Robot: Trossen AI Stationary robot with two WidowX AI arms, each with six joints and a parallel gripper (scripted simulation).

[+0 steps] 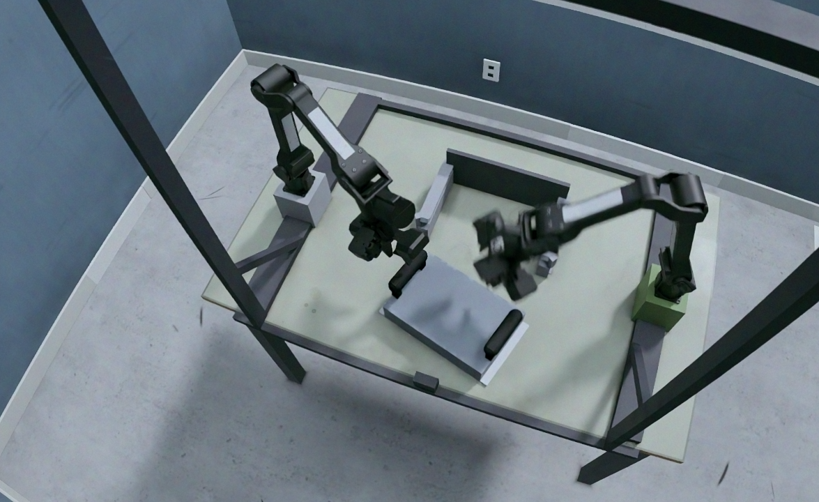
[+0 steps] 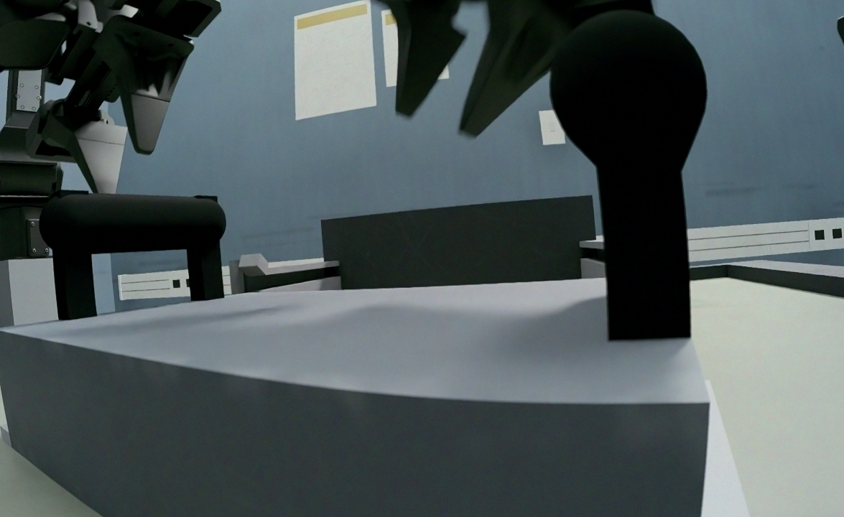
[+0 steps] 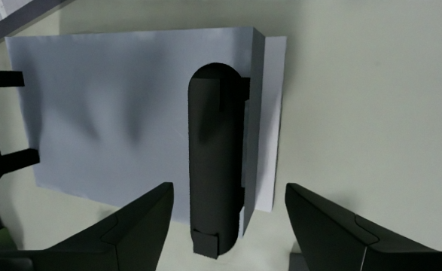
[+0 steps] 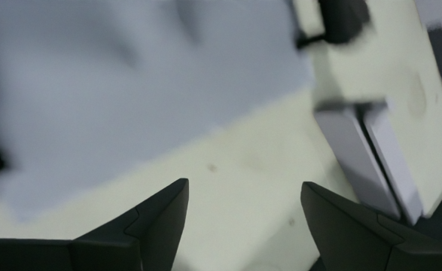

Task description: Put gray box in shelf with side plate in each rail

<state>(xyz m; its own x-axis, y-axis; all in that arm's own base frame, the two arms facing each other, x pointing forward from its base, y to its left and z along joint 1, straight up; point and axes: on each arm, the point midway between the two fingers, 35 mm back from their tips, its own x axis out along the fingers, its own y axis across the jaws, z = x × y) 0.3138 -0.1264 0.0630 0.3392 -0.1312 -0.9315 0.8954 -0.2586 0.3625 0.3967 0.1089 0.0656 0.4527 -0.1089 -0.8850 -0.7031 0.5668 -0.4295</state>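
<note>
My right hand is 8 cm past the gray box, 6 cm to the right of it and 12 cm above it. Also, from my right hand: dark back wall: 30 cm ahead, 4 cm to the left, 9 cm below.
The gray box lies 15 cm to the right of my left hand, 11 cm below it and 5 cm behind it. The rest, counted from my left hand: dark back wall: 33 cm ahead, 17 cm to the right, 8 cm below.
</note>
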